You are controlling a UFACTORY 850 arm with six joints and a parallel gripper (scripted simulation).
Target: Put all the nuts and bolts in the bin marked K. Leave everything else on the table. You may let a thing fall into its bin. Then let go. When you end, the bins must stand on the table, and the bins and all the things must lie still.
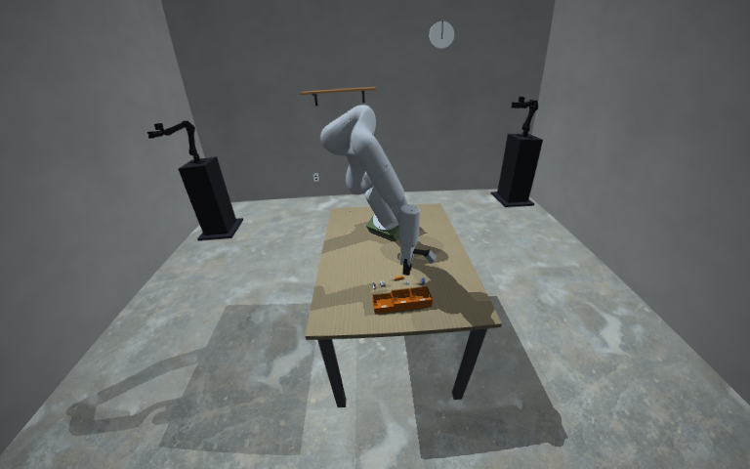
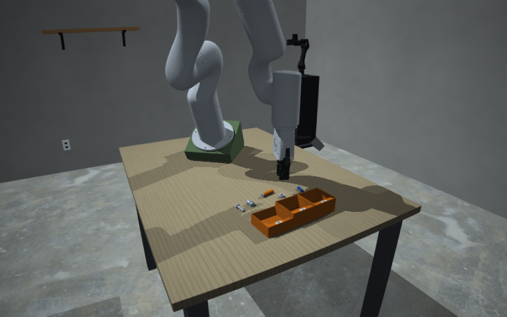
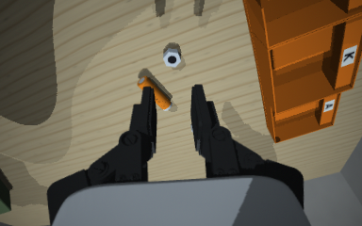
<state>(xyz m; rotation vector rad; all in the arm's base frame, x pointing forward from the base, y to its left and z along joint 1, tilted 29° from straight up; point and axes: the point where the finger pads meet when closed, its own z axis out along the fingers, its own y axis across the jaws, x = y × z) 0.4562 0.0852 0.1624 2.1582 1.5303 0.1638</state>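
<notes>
The silver hex nut is 9 cm below my hand. Round my hand: blue cylinder: 9 cm below, 8 cm to the left; then grey sharpener-like block: 12 cm to the right, 8 cm below, 1 cm behind; then orange cylinder: 8 cm below, 4 cm behind, 3 cm to the right.
</notes>
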